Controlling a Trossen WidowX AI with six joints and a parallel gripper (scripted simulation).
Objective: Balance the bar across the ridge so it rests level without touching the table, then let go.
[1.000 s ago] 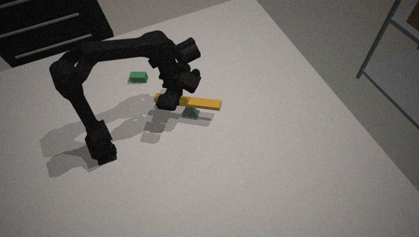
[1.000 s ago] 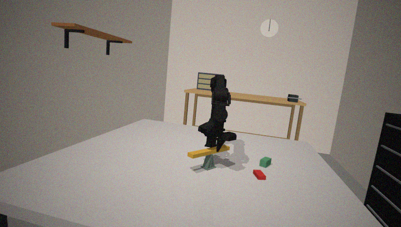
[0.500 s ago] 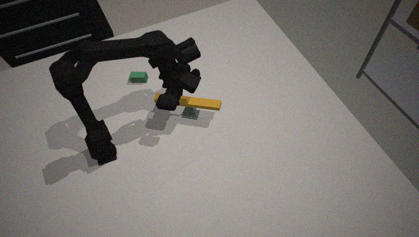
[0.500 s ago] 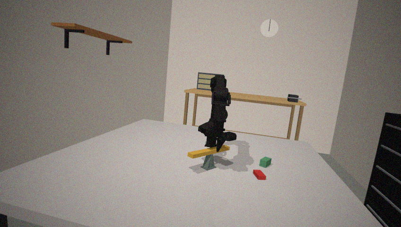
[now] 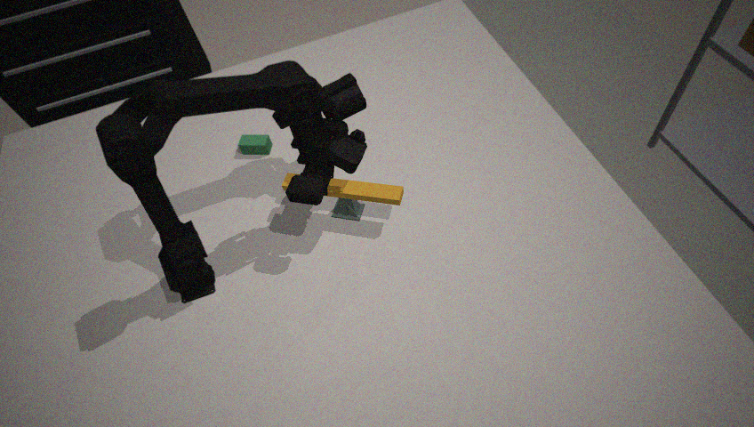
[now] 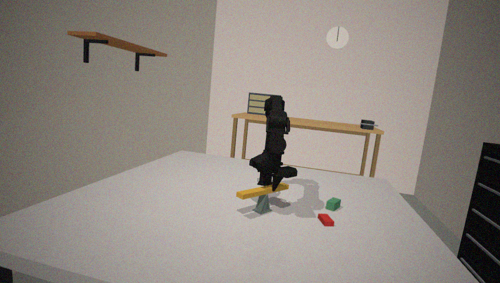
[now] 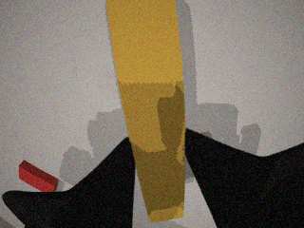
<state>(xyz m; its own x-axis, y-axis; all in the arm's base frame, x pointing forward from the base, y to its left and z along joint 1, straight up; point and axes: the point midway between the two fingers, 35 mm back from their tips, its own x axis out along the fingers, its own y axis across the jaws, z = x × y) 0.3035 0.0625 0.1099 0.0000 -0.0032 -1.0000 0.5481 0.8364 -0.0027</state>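
Right now my gripper tip is 20 mm short of the yellow bar and 20 mm to the left of it. Also, from my gripper tip: red block 30 mm ahead, 210 mm to the left, 70 mm below; then green block 120 mm behind, 240 mm to the left, 60 mm below.
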